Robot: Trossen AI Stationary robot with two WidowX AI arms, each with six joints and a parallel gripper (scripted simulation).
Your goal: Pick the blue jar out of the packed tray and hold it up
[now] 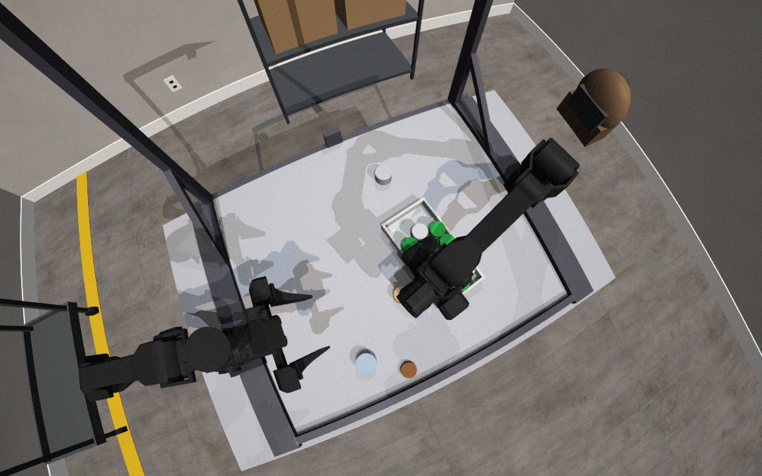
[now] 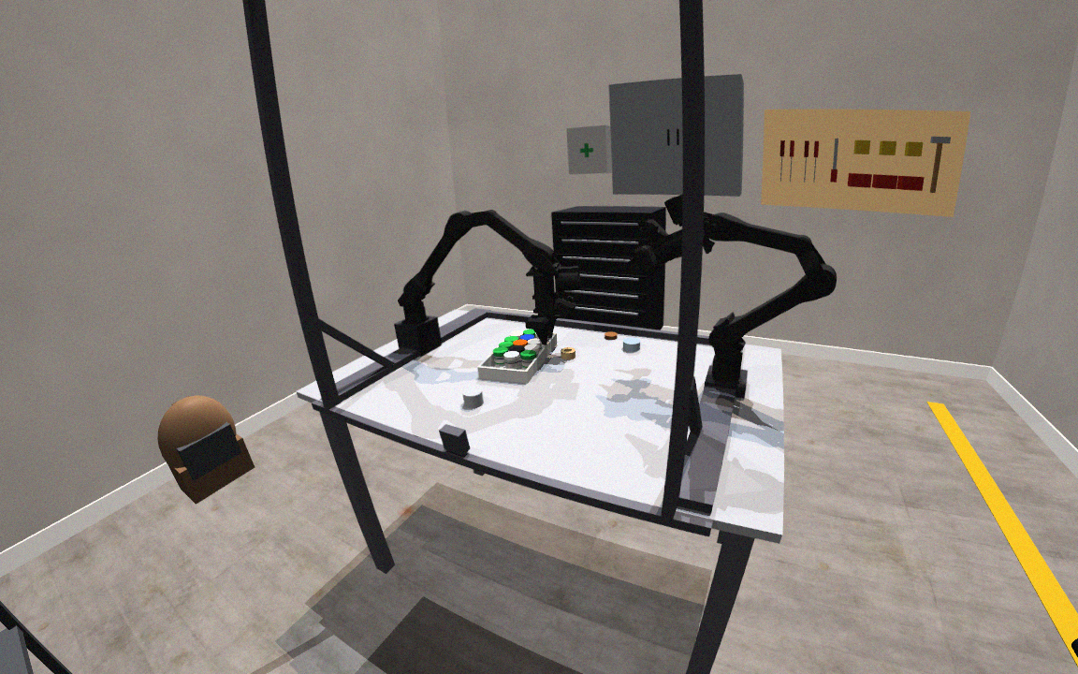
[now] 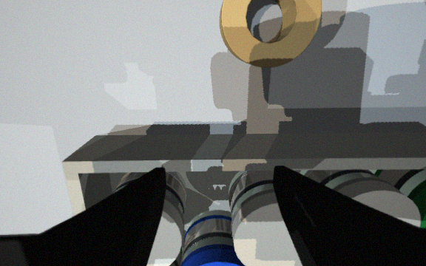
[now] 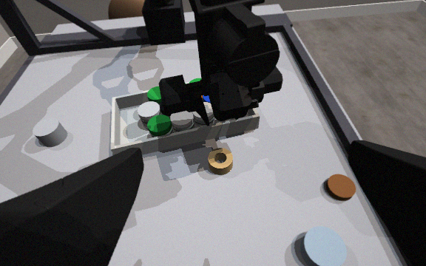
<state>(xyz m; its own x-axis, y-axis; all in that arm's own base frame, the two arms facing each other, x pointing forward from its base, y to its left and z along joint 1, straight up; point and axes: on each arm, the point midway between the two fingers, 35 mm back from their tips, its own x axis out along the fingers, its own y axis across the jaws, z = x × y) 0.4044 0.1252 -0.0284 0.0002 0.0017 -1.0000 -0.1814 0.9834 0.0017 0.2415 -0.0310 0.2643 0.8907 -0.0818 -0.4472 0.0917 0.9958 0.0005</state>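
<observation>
Now: the blue jar 60 mm to the left of my left hand and 40 mm below it. The rest, counted from my left hand: pale blue disc 90 mm ahead, 230 mm to the right, 60 mm below; brown disc 160 mm ahead, 150 mm to the right, 60 mm below; orange jar 50 mm behind, 70 mm to the left, 40 mm below.
</observation>
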